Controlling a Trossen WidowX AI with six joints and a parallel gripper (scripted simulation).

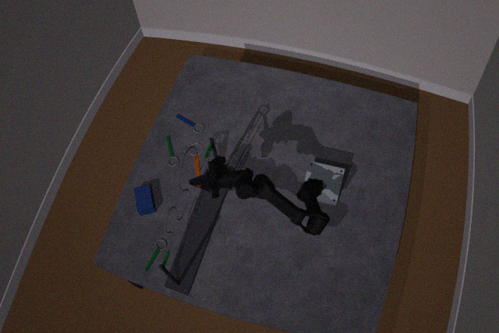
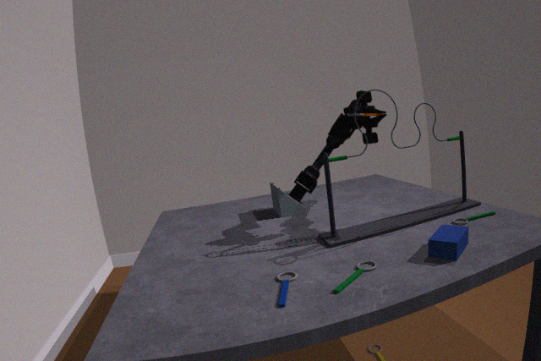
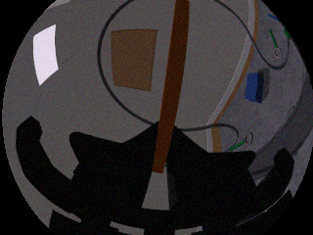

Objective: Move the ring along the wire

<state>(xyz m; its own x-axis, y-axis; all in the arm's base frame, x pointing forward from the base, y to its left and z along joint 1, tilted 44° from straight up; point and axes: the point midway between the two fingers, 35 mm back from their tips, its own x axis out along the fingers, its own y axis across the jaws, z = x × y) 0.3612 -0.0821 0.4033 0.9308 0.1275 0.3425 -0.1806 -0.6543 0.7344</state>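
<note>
Right now the ring with orange handle is 90 mm to the right of my gripper tip. Also, from my gripper tip: blue-handled ring: 210 mm ahead, 480 mm to the right, 380 mm below.
</note>
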